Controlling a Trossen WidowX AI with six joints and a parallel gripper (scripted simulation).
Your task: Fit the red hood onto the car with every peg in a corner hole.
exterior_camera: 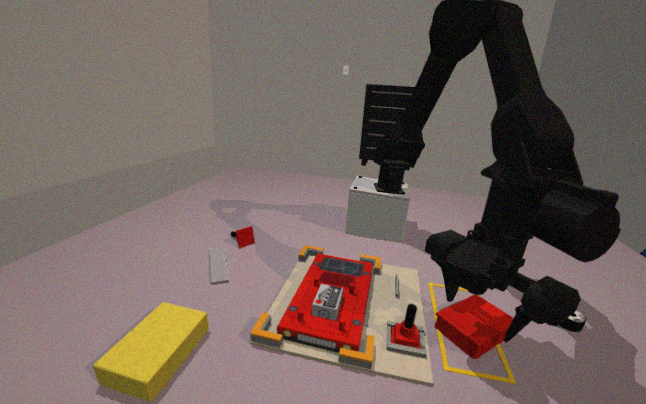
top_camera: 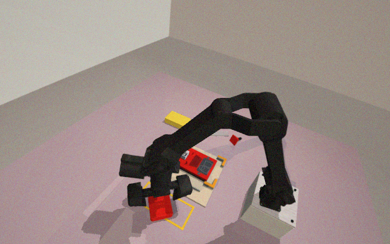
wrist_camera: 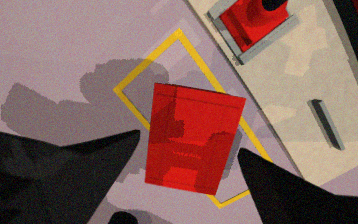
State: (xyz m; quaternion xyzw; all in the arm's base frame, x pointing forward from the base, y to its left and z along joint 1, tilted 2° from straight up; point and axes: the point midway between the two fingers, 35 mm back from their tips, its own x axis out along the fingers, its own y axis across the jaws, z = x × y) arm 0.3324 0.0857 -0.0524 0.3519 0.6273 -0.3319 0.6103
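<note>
The red hood is 10 mm below my gripper tip. Round my gripper tip: black-knobbed stand 110 mm to the right, 30 mm ahead, 10 mm above; then grey engine block 210 mm to the right; then black wheel 170 mm to the left, 30 mm behind, 10 mm below.
</note>
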